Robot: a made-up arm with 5 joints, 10 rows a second.
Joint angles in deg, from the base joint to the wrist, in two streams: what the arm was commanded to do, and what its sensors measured. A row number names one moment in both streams.
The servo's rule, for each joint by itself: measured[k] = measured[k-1] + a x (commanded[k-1-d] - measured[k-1]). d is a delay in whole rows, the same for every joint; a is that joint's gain. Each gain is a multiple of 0.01, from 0.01 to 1. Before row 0 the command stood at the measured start. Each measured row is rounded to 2 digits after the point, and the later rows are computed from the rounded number. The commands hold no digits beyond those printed.
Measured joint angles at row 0:
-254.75 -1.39 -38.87 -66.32 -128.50
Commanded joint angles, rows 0 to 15:
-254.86 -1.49 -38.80 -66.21 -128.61
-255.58 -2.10 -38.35 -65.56 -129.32
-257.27 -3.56 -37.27 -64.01 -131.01
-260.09 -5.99 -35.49 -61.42 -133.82
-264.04 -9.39 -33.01 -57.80 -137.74
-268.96 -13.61 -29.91 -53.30 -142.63
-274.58 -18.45 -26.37 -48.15 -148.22
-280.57 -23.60 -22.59 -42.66 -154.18
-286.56 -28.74 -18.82 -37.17 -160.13
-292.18 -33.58 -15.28 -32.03 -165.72
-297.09 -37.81 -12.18 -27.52 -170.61
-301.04 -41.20 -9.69 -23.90 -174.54
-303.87 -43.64 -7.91 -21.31 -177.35
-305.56 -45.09 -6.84 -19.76 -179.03
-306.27 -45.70 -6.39 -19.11 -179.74
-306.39 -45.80 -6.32 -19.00 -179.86
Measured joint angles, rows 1 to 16:
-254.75 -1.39 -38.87 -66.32 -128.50
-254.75 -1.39 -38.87 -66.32 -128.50
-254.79 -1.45 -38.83 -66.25 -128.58
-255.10 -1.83 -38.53 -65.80 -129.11
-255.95 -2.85 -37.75 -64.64 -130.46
-257.56 -4.70 -36.35 -62.55 -132.85
-260.09 -7.47 -34.28 -59.46 -136.32
-263.55 -11.09 -31.57 -55.46 -140.80
-267.85 -15.43 -28.35 -50.71 -146.07
-272.81 -20.25 -24.78 -45.48 -151.83
-278.17 -25.26 -21.08 -40.08 -157.72
-283.63 -30.17 -17.48 -34.85 -163.40
-288.88 -34.68 -14.19 -30.09 -168.52
-293.62 -38.53 -11.40 -26.07 -172.79
-297.62 -41.54 -9.24 -22.98 -176.03
-300.72 -43.63 -7.75 -20.89 -178.16
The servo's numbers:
d 2
a 0.39 0.59 0.62 0.65 0.71

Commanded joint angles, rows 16 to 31:
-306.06 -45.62 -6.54 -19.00 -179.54
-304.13 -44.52 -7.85 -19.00 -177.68
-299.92 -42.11 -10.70 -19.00 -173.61
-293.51 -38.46 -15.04 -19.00 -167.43
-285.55 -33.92 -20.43 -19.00 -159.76
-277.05 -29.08 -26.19 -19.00 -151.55
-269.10 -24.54 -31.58 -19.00 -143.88
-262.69 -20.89 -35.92 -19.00 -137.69
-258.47 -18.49 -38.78 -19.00 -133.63
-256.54 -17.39 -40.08 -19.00 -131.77
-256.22 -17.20 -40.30 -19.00 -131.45
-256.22 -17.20 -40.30 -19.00 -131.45
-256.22 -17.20 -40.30 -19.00 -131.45
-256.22 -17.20 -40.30 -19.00 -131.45
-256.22 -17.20 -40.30 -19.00 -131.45
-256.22 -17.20 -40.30 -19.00 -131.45
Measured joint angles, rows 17 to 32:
-302.88 -44.85 -6.91 -19.73 -179.28
-304.25 -45.41 -6.54 -19.26 -179.69
-304.96 -45.53 -6.54 -19.09 -179.58
-304.64 -44.93 -7.35 -19.03 -178.23
-302.80 -43.27 -9.43 -19.01 -174.95
-299.18 -40.43 -12.91 -19.00 -169.61
-293.86 -36.59 -17.57 -19.00 -162.62
-287.30 -32.16 -22.91 -19.00 -154.76
-280.20 -27.66 -28.29 -19.00 -147.04
-273.37 -23.67 -33.02 -19.00 -140.40
-267.56 -20.61 -36.59 -19.00 -135.59
-263.26 -18.71 -38.75 -19.00 -132.88
-260.51 -17.82 -39.71 -19.00 -131.86
-258.84 -17.45 -40.08 -19.00 -131.57
-257.82 -17.30 -40.22 -19.00 -131.48
-257.20 -17.24 -40.27 -19.00 -131.46

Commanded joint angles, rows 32 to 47:
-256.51 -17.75 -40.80 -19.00 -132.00
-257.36 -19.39 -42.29 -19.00 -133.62
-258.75 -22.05 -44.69 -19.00 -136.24
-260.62 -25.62 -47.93 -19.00 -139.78
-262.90 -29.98 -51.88 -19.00 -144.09
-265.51 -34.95 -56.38 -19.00 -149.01
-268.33 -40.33 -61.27 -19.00 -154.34
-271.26 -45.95 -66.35 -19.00 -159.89
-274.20 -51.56 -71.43 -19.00 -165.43
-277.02 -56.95 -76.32 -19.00 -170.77
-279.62 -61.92 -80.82 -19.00 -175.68
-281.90 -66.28 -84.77 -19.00 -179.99
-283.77 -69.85 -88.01 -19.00 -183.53
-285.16 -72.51 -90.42 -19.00 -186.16
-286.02 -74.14 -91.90 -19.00 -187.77
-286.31 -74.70 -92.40 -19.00 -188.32
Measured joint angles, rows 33 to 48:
-256.82 -17.22 -40.29 -19.00 -131.45
-256.59 -17.21 -40.30 -19.00 -131.45
-256.56 -17.53 -40.61 -19.00 -131.84
-256.87 -18.63 -41.65 -19.00 -133.10
-257.60 -20.65 -43.53 -19.00 -135.33
-258.78 -23.58 -46.26 -19.00 -138.49
-260.39 -27.36 -49.74 -19.00 -142.47
-262.39 -31.84 -53.86 -19.00 -147.11
-264.71 -36.85 -58.45 -19.00 -152.24
-267.26 -42.22 -63.35 -19.00 -157.67
-269.97 -47.73 -68.36 -19.00 -163.18
-272.72 -53.17 -73.30 -19.00 -168.57
-275.41 -58.33 -77.96 -19.00 -173.62
-277.94 -63.02 -82.18 -19.00 -178.14
-280.21 -67.05 -85.79 -19.00 -181.97
-282.14 -70.27 -88.66 -19.00 -184.94

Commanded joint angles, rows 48 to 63:
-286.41 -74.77 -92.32 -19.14 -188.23
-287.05 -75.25 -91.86 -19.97 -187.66
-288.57 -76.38 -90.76 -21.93 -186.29
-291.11 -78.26 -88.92 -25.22 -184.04
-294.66 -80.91 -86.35 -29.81 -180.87
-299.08 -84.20 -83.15 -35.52 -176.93
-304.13 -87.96 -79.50 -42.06 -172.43
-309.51 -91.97 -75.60 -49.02 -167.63
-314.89 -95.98 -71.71 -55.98 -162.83
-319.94 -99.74 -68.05 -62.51 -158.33
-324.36 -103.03 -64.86 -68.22 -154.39
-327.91 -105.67 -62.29 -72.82 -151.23
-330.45 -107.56 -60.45 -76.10 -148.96
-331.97 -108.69 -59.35 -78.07 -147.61
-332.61 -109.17 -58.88 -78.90 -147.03
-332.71 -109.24 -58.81 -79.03 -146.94
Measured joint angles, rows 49 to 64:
-283.65 -72.55 -90.67 -19.00 -186.95
-284.69 -73.82 -91.74 -19.00 -187.92
-285.36 -74.38 -92.10 -19.09 -188.14
-286.02 -74.89 -91.95 -19.66 -187.80
-287.01 -75.77 -91.21 -21.14 -186.73
-288.61 -77.24 -89.79 -23.79 -184.82
-290.97 -79.41 -87.66 -27.70 -182.02
-294.13 -82.24 -84.86 -32.78 -178.41
-298.03 -85.61 -81.54 -38.81 -174.16
-302.51 -89.36 -77.86 -45.45 -169.52
-307.34 -93.27 -74.05 -52.29 -164.77
-312.25 -97.09 -70.33 -58.93 -160.20
-316.97 -100.59 -66.94 -64.97 -156.07
-321.24 -103.59 -64.06 -70.07 -152.63
-324.83 -105.93 -61.82 -73.99 -150.02
-327.61 -107.56 -60.29 -76.64 -148.31

